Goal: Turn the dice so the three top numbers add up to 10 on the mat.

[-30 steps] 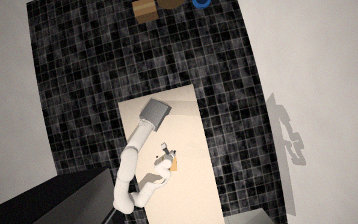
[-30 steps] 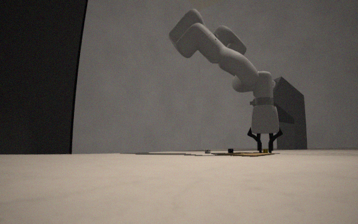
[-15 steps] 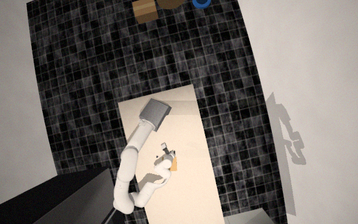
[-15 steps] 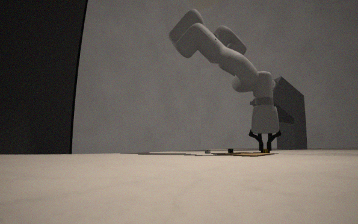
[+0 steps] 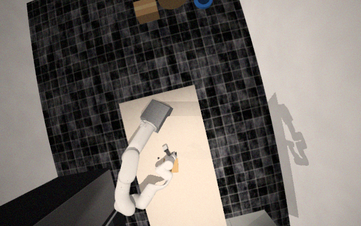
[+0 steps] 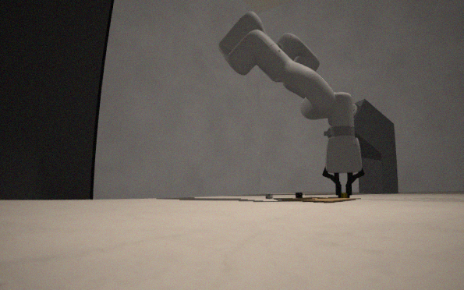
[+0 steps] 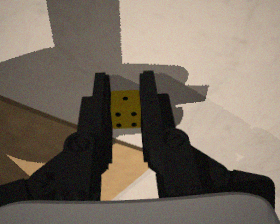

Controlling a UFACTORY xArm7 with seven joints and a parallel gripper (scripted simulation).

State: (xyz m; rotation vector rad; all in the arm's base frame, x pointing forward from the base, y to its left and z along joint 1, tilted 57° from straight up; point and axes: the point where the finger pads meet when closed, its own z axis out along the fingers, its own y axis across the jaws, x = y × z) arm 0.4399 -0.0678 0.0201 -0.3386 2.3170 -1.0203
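My hand is 8 cm short of the tan mat, 7 cm to the left of it and 2 cm above it. The rest, counted from my hand: pale die: 3 cm ahead, 21 cm to the right, 1 cm below; yellow die: 1 cm ahead, 1 cm below; black die: 4 cm behind, 13 cm to the right, 1 cm below.
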